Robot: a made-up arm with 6 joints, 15 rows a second.
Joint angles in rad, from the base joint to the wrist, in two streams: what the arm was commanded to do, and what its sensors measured. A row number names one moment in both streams.
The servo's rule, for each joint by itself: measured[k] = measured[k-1] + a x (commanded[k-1-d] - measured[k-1]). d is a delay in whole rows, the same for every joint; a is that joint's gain. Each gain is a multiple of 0.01, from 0.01 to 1. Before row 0 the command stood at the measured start. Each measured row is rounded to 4 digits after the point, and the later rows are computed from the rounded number. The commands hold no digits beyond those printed.
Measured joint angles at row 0:
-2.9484, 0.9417, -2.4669, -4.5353, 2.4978, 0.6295
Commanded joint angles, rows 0 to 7:
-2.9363, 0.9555, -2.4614, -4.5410, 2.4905, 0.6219
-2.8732, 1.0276, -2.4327, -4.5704, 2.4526, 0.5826
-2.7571, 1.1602, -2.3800, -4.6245, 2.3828, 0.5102
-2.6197, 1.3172, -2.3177, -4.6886, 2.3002, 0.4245
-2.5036, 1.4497, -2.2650, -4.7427, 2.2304, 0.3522
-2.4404, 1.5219, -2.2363, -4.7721, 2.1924, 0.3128
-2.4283, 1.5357, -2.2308, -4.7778, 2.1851, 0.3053
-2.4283, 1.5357, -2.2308, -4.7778, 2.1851, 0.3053
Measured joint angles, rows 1 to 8:
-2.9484, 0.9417, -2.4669, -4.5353, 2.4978, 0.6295
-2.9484, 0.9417, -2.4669, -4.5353, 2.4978, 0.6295
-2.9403, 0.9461, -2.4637, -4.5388, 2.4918, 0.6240
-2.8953, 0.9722, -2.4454, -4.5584, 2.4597, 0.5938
-2.8027, 1.0324, -2.4068, -4.5994, 2.3966, 0.5328
-2.6801, 1.1235, -2.3542, -4.6547, 2.3176, 0.4537
-2.5618, 1.2279, -2.3016, -4.7093, 2.2461, 0.3796
-2.4805, 1.3220, -2.2631, -4.7482, 2.2021, 0.3308
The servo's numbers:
d 2
a 0.67 0.32 0.59 0.62 0.82 0.73

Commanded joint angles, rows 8 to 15:
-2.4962, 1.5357, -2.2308, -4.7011, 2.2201, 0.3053
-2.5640, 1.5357, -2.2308, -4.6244, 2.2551, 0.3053
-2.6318, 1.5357, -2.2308, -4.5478, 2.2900, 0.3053
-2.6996, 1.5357, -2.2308, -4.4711, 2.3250, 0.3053
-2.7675, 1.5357, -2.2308, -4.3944, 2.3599, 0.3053
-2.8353, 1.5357, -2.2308, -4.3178, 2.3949, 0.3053
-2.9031, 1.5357, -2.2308, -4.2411, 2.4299, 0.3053
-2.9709, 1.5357, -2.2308, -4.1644, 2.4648, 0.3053
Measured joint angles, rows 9 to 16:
-2.4455, 1.3904, -2.2440, -4.7666, 2.1882, 0.3122
-2.4340, 1.4369, -2.2362, -4.7735, 2.1857, 0.3072
-2.4757, 1.4685, -2.2330, -4.7286, 2.2139, 0.3058
-2.5349, 1.4900, -2.2317, -4.6640, 2.2477, 0.3054
-2.5998, 1.5046, -2.2312, -4.5920, 2.2824, 0.3053
-2.6667, 1.5146, -2.2310, -4.5170, 2.3173, 0.3053
-2.7342, 1.5214, -2.2309, -4.4410, 2.3522, 0.3053
-2.8019, 1.5260, -2.2308, -4.3646, 2.3872, 0.3053

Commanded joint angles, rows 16 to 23:
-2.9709, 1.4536, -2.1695, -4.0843, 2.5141, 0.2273
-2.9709, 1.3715, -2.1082, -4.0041, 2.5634, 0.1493
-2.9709, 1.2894, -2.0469, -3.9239, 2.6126, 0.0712
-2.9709, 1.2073, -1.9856, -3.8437, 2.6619, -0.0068
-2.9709, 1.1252, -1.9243, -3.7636, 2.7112, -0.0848
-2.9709, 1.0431, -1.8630, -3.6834, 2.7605, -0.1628
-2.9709, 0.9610, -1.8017, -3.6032, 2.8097, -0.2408
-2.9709, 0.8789, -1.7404, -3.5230, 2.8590, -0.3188
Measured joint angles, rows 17 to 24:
-2.8697, 1.5291, -2.2308, -4.2880, 2.4222, 0.3053
-2.9375, 1.5312, -2.2308, -4.2114, 2.4571, 0.3053
-2.9599, 1.5064, -2.1946, -4.1326, 2.5038, 0.2484
-2.9673, 1.4632, -2.1436, -4.0529, 2.5527, 0.1761
-2.9697, 1.4076, -2.0865, -3.9729, 2.6018, 0.0995
-2.9705, 1.3435, -2.0270, -3.8928, 2.6511, 0.0219
-2.9708, 1.2736, -1.9664, -3.8127, 2.7004, -0.0560
-2.9709, 1.1998, -1.9054, -3.7325, 2.7497, -0.1340

